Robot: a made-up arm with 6 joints. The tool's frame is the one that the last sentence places.
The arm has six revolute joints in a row. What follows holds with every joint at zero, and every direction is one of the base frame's.
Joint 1 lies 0.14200 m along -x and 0.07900 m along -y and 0.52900 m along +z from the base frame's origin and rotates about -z.
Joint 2 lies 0.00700 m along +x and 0.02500 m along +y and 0.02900 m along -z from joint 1 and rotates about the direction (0.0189, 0.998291, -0.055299).
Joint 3 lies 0.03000 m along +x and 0.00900 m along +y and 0.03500 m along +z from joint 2 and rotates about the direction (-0.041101, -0.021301, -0.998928).
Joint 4 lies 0.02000 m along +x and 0.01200 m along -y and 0.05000 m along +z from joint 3 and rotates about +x.
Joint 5 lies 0.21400 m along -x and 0.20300 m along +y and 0.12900 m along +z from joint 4 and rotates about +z.
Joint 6 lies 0.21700 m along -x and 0.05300 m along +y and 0.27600 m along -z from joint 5 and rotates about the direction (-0.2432, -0.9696, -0.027).
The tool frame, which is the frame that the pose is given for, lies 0.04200 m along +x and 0.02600 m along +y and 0.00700 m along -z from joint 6; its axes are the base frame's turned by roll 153.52, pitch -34.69 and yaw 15.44 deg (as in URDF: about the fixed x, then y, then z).
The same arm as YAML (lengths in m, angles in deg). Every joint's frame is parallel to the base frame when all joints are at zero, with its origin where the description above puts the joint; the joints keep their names.
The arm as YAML. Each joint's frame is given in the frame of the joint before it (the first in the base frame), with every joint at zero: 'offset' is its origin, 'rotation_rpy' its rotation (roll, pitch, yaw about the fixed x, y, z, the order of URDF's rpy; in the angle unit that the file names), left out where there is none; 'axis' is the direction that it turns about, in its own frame. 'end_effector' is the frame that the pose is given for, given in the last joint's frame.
length_unit: m
angle_unit: deg
chain:
  - id: joint 1
    offset: [-0.142, -0.079, 0.529]
    axis: [0.0, 0.0, -1.0]
  - id: joint 2
    offset: [0.007, 0.025, -0.029]
    axis: [0.0189, 0.998291, -0.055299]
  - id: joint 3
    offset: [0.03, 0.009, 0.035]
    axis: [-0.041101, -0.021301, -0.998928]
  - id: joint 4
    offset: [0.02, -0.012, 0.05]
    axis: [1.0, 0.0, 0.0]
  - id: joint 5
    offset: [-0.214, 0.203, 0.129]
    axis: [0.0, 0.0, 1.0]
  - id: joint 6
    offset: [-0.217, 0.053, -0.276]
    axis: [-0.2432, -0.9696, -0.027]
end_effector:
  offset: [0.042, 0.026, -0.007]
  rotation_rpy: [153.52, -34.69, 15.44]

